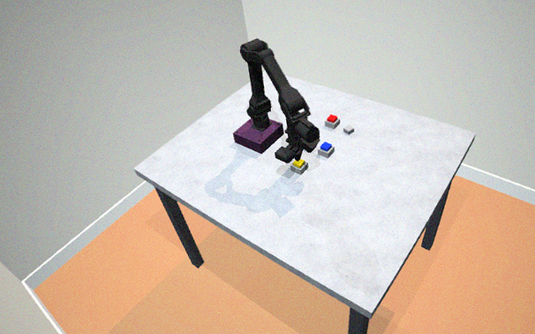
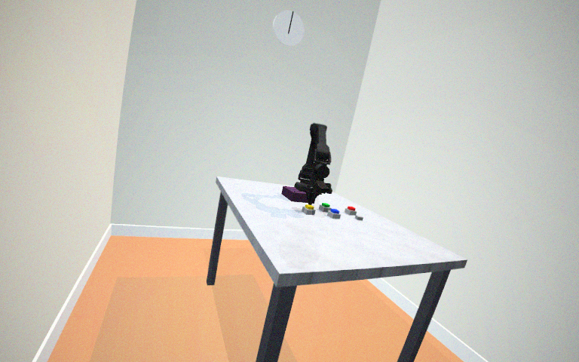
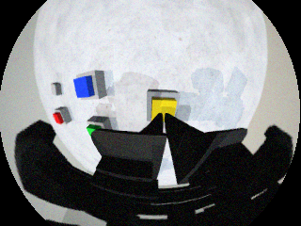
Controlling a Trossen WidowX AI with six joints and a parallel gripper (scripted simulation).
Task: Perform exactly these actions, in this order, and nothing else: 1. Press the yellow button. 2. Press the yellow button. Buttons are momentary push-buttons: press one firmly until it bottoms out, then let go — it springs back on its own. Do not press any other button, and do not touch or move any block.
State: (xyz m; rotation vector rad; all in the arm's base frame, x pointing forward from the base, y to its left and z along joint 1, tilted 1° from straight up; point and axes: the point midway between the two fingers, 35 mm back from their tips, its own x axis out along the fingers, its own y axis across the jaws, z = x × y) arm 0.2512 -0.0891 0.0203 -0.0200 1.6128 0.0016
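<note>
My gripper tip is 1 cm above the yellow button. The rest, counted from my gripper tip: small grey block: 5 cm ahead, 29 cm to the left, 3 cm below; blue button: 4 cm ahead, 13 cm to the left, 1 cm below; green button: 6 cm behind, 14 cm to the left, 1 cm below.
</note>
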